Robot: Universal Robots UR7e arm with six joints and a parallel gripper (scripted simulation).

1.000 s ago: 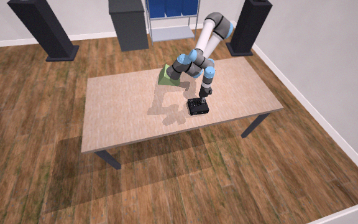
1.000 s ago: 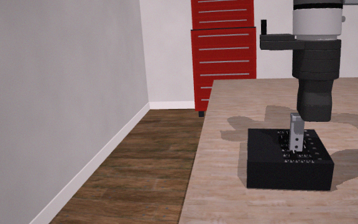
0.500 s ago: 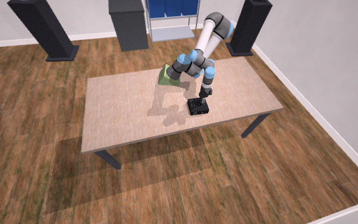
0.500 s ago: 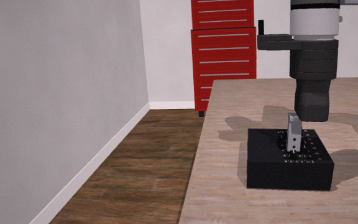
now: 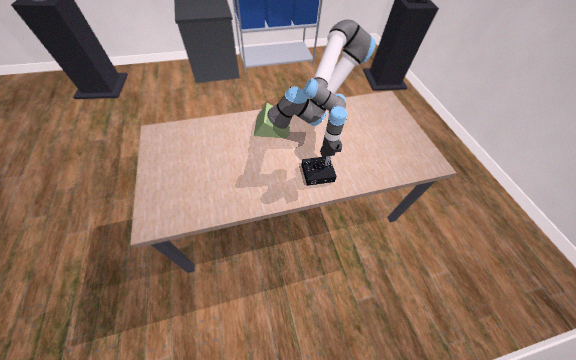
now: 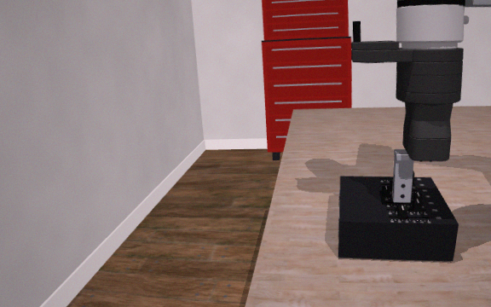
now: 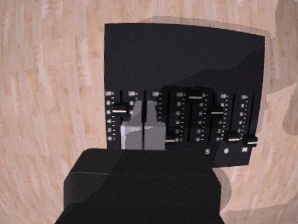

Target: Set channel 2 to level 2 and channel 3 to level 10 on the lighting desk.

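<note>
My gripper is now 20 mm past the channel 2 fader and 20 mm above it. Round my hand: channel 1 fader: 20 mm to the left, 20 mm below; then channel 3 cap: 20 mm behind, 20 mm to the right, 20 mm below.
</note>
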